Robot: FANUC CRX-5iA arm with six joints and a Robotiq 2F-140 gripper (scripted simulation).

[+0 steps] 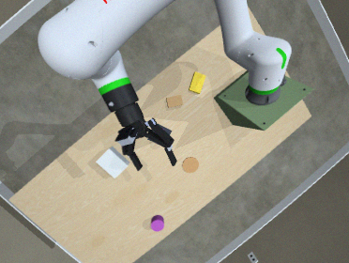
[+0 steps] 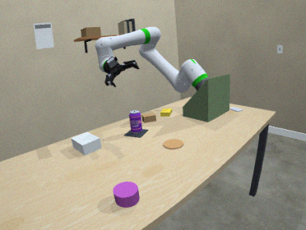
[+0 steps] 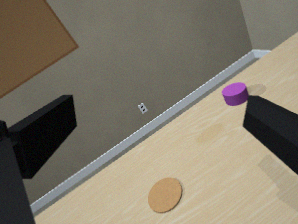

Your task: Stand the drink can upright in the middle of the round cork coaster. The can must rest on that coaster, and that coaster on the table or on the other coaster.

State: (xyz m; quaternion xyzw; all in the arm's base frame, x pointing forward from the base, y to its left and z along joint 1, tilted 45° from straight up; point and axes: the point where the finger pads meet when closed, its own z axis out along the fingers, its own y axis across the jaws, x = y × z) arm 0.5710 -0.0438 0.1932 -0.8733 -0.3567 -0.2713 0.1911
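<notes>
Now: hand 5 cm past the dark square coaster, 2 cm to the left of it and 33 cm above it. The rest, counted from my hand: brown block 24 cm behind, 10 cm to the right, 32 cm below; then purple puck 35 cm ahead, 35 cm to the left, 31 cm below; then white box 23 cm ahead, 10 cm to the right, 31 cm below.
</notes>
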